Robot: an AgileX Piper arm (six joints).
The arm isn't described. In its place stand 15 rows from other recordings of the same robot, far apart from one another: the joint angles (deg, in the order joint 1, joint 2, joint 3, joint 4, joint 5, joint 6), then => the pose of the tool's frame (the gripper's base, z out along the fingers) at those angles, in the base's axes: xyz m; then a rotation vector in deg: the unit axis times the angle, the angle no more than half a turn.
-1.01 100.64 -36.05 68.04 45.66 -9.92 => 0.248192 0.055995 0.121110 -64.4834 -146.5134 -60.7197
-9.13 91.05 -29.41 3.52 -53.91 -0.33 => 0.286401 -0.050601 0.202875 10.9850 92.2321 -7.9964
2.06 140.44 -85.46 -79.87 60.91 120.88 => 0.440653 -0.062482 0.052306 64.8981 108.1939 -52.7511
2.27 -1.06 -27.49 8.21 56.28 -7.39 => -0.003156 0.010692 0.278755 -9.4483 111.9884 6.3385
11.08 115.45 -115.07 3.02 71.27 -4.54 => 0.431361 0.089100 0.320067 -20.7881 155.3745 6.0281
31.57 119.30 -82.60 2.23 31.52 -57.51 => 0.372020 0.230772 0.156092 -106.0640 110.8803 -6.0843
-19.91 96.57 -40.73 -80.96 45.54 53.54 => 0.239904 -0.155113 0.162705 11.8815 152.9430 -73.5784
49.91 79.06 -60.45 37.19 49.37 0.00 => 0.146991 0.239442 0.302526 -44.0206 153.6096 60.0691
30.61 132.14 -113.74 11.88 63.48 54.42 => 0.411620 0.263004 0.182823 42.4287 170.7727 26.4219
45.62 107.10 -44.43 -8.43 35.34 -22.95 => 0.193173 0.186366 0.090861 108.9443 -140.5038 8.0598
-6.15 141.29 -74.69 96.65 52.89 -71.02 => 0.421930 0.027036 0.015049 20.8720 137.0221 75.2737
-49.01 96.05 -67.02 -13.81 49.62 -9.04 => 0.205644 -0.261877 0.232222 47.4026 162.5866 -27.0739
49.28 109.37 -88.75 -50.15 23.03 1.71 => 0.315589 0.324751 0.285726 -81.3946 88.2143 -16.4821
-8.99 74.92 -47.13 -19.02 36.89 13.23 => 0.244729 -0.056741 0.253041 12.9774 147.8167 -18.7004
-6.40 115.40 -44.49 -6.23 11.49 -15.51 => 0.296285 -0.035213 0.052828 -22.0295 166.4474 -6.2702
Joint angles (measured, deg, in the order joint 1, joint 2, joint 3, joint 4, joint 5, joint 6), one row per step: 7.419, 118.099, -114.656, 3.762, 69.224, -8.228; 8.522, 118.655, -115.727, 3.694, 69.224, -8.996; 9.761, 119.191, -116.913, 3.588, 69.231, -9.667; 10.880, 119.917, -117.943, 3.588, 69.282, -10.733; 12.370, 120.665, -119.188, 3.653, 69.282, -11.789; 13.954, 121.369, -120.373, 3.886, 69.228, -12.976; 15.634, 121.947, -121.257, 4.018, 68.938, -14.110; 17.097, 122.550, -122.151, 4.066, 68.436, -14.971; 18.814, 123.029, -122.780, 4.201, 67.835, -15.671; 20.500, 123.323, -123.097, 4.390, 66.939, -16.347; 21.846, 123.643, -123.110, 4.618, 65.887, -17.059; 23.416, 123.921, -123.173, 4.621, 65.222, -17.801; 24.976, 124.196, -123.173, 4.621, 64.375, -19.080; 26.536, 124.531, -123.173, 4.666, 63.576, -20.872; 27.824, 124.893, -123.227, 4.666, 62.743, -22.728; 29.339, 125.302, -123.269, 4.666, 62.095, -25.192; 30.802, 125.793, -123.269, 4.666, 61.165, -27.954
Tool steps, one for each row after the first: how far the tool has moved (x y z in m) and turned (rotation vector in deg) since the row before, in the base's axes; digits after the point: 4 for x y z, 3 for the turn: 0.0014, 0.0089, 0.0009, -0.282, -0.607, 1.808; 0.0010, 0.0100, 0.0016, -0.257, -0.733, 1.851; 0.0013, 0.0093, -0.0007, -0.364, -0.387, 2.097; 0.0007, 0.0125, 0.0002, -0.244, -0.621, 2.457; -0.0001, 0.0135, 0.0003, -0.114, -0.651, 2.673; -0.0010, 0.0141, -0.0001, -0.165, -0.735, 2.694; -0.0005, 0.0125, -0.0001, -0.071, -0.905, 2.205; -0.0020, 0.0145, -0.0004, 0.079, -0.811, 2.309; -0.0027, 0.0142, -0.0002, 0.214, -0.946, 2.233; -0.0020, 0.0116, -0.0018, 0.191, -0.776, 1.907; -0.0036, 0.0128, -0.0015, -0.130, -0.598, 2.165; -0.0037, 0.0127, -0.0017, -0.295, -0.859, 2.603; -0.0040, 0.0128, -0.0022, -0.501, -0.899, 3.048; -0.0031, 0.0107, -0.0021, -0.530, -1.010, 2.817; -0.0045, 0.0123, -0.0028, -0.884, -1.002, 3.573; -0.0041, 0.0121, -0.0035, -0.913, -1.261, 3.745
